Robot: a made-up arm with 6 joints.
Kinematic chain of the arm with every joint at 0, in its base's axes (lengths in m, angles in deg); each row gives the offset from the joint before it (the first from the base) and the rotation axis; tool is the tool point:
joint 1: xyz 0 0 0.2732 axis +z
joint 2: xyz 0 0 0 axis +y
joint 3: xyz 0 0 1.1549 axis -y
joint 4: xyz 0 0 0 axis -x
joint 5: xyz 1.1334 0 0 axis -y
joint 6: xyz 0 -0.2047 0 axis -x
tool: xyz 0 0 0
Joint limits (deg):
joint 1: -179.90..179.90
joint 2: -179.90..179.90
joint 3: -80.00..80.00
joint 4: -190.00..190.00
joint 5: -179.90..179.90
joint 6: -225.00..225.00
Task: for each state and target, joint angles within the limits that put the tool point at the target. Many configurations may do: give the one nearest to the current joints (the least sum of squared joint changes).
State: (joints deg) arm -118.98 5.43 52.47 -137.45 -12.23 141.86
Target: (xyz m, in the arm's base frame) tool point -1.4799 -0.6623 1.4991
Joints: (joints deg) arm -160.76 24.88 41.47 -132.22 -12.23 141.86
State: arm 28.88 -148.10 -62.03 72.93 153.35 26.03
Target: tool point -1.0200 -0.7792 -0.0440
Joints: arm 34.78 -158.77 -29.90 73.49 153.35 26.03
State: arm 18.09 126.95 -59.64 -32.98 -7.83 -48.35
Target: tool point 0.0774 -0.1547 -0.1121
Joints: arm 28.86 103.07 -65.15 -32.39 -7.83 -48.35
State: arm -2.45 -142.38 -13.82 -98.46 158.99 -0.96
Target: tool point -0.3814 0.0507 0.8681
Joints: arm -3.61 -104.69 -44.09 -97.46 158.99 -0.96
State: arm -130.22 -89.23 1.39 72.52 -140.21 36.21
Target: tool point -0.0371 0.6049 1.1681
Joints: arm -96.57 -95.46 -43.07 58.81 -140.21 36.21
